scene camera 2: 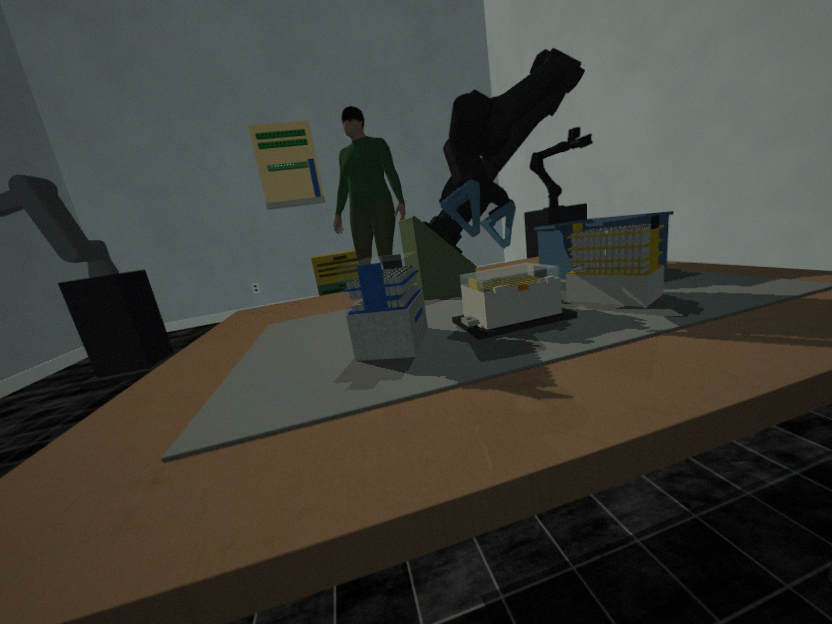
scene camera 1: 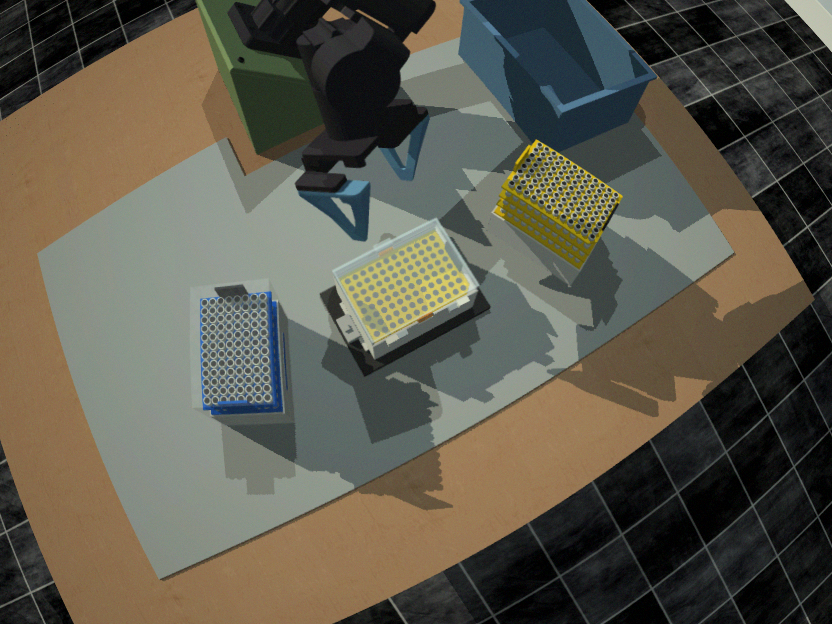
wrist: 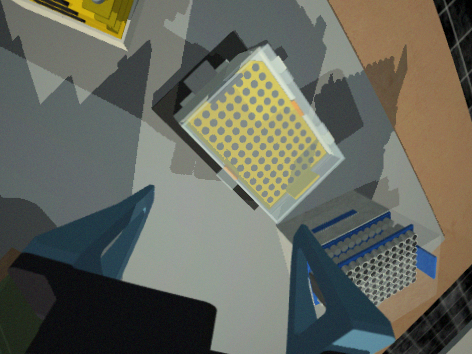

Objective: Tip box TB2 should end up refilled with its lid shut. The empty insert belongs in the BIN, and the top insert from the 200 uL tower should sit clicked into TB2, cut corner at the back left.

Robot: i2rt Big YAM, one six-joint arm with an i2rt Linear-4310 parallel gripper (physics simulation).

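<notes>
Open and holding nothing, the gripper appears in both scene camera 2 and the wrist view. A tip box TB2 is visible as well, and so is a blue bin.
</notes>
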